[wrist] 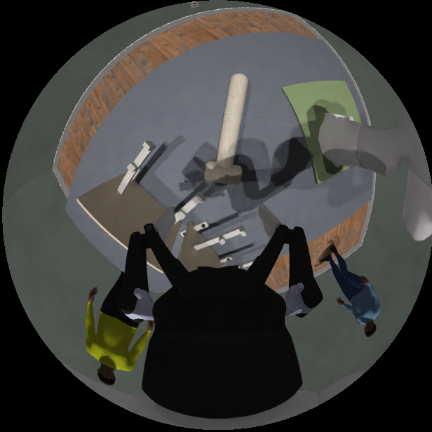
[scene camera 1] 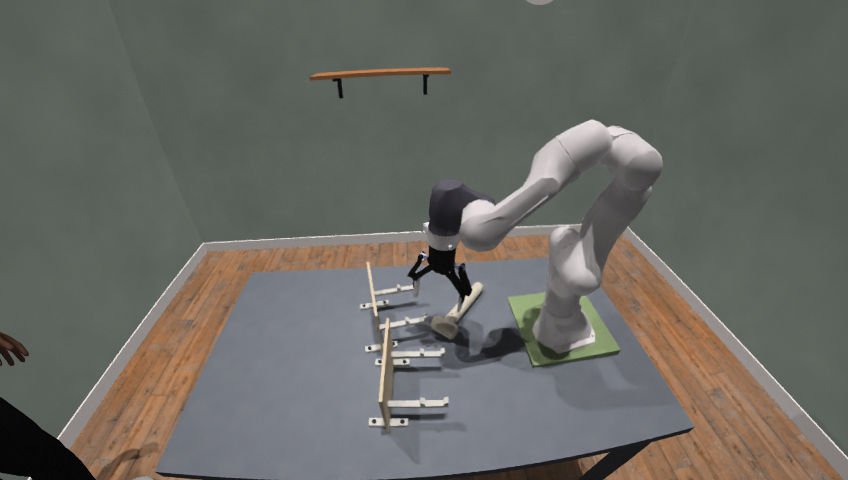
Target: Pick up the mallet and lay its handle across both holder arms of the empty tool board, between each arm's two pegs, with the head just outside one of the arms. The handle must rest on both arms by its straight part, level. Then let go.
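The mallet (scene camera 1: 467, 303) (wrist: 232, 122) lies on the table, its pale handle pointing away from the boards and its grey-brown head (scene camera 1: 443, 326) (wrist: 223, 172) near the arm tips. My gripper (scene camera 1: 438, 299) (wrist: 216, 212) is open and empty, above the table between the far board and the mallet; in the wrist view the mallet lies beyond the fingertips. Two upright tool boards show, the far one (scene camera 1: 373, 292) (wrist: 117, 212) and the near one (scene camera 1: 386, 383) (wrist: 196, 252). Each has two white pegged holder arms, and no tool shows on either. A finger partly hides the far board in the wrist view.
The robot's base stands on a green mat (scene camera 1: 604, 350) (wrist: 297, 95) at the right of the table (scene camera 1: 285, 380) (wrist: 165, 90). The boards' white feet stick out low on both sides. An orange wall shelf (scene camera 1: 380, 73) hangs behind. Two people stand beyond the table in the wrist view.
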